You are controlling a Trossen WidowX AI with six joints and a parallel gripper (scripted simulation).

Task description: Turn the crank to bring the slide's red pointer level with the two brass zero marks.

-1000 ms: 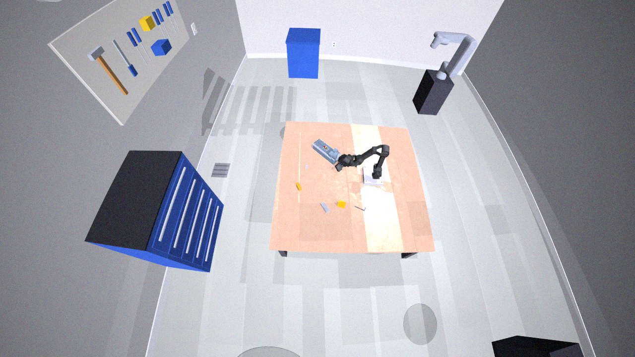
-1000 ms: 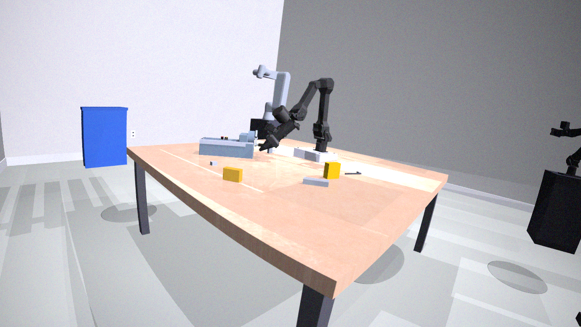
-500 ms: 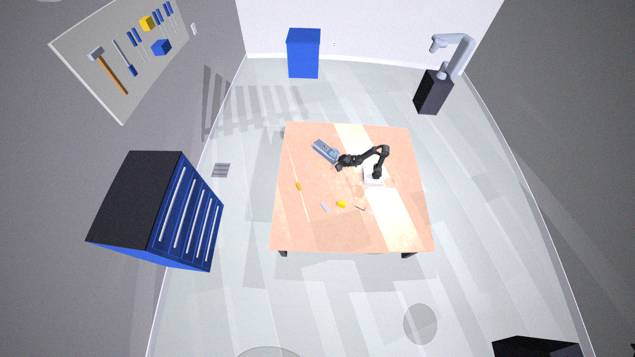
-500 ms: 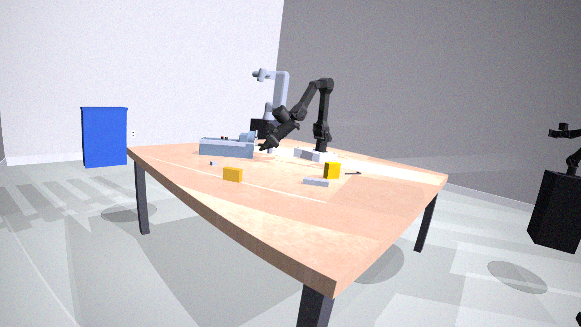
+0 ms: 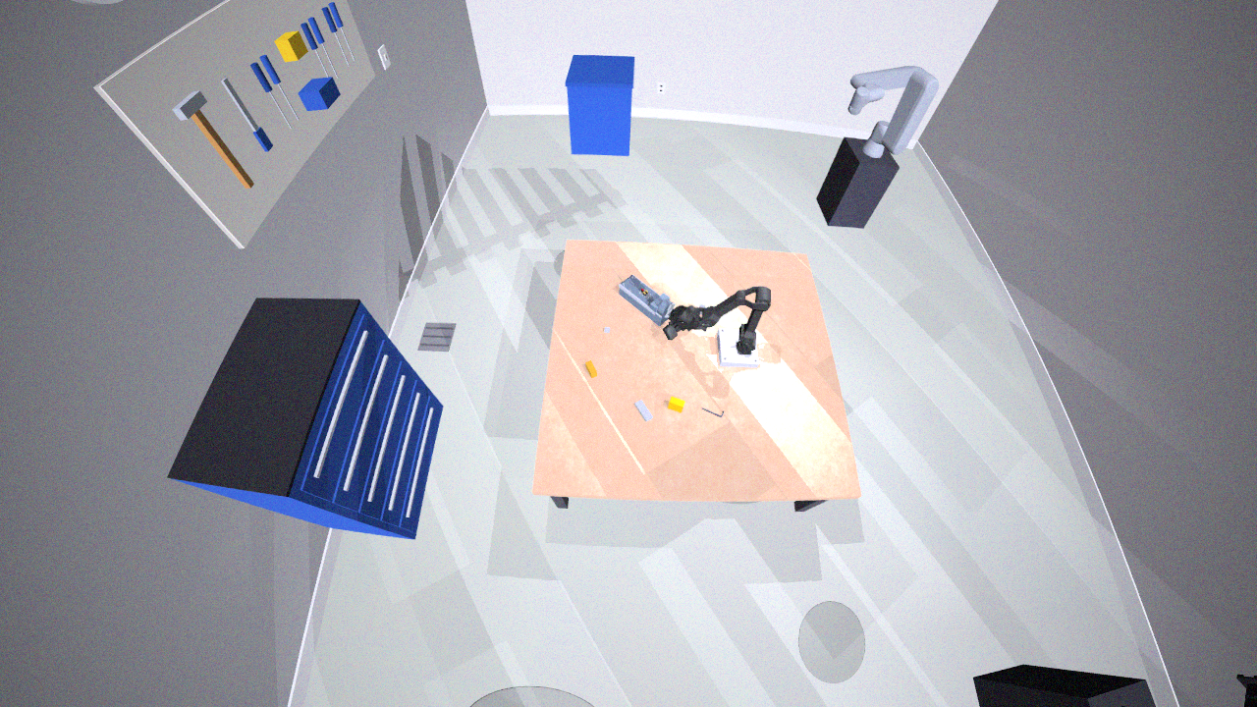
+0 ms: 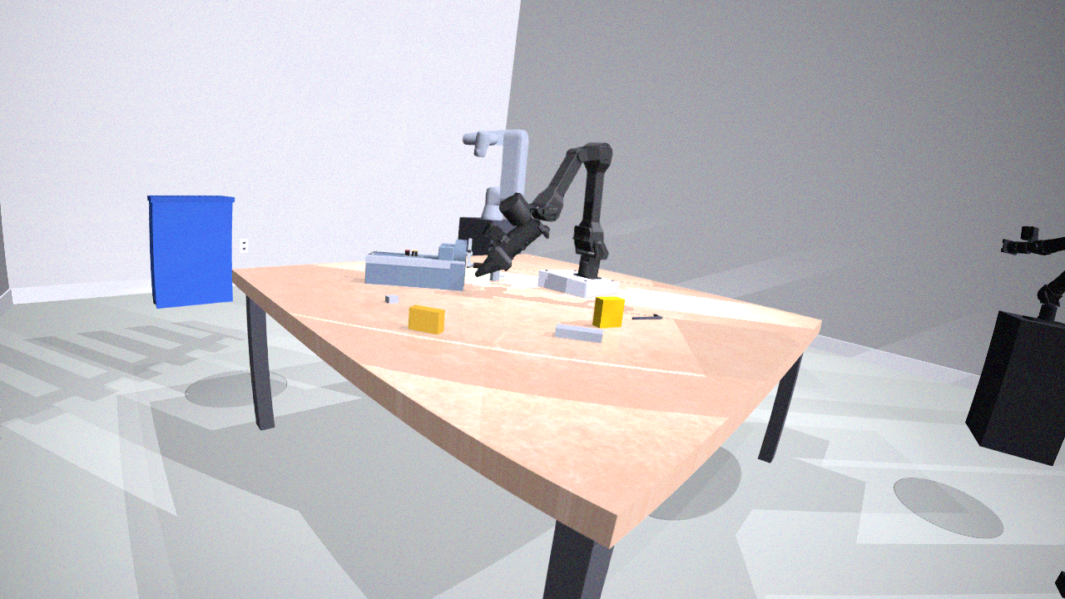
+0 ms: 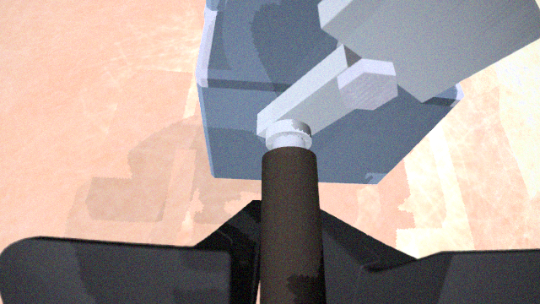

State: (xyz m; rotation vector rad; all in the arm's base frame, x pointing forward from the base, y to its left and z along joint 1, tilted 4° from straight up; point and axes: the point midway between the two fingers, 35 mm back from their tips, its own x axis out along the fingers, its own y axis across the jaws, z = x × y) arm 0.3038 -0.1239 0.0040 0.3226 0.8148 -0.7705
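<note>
The dark brown handle lies 3 cm above my gripper tip, 1 cm to the left of it and 1 cm behind it. The rest, counted from my gripper tip: red pointer (14 cm to the right, 12 cm ahead, 4 cm above); crank (4 cm above); grey cube (28 cm ahead, 3 cm below, 2 cm to the left).
</note>
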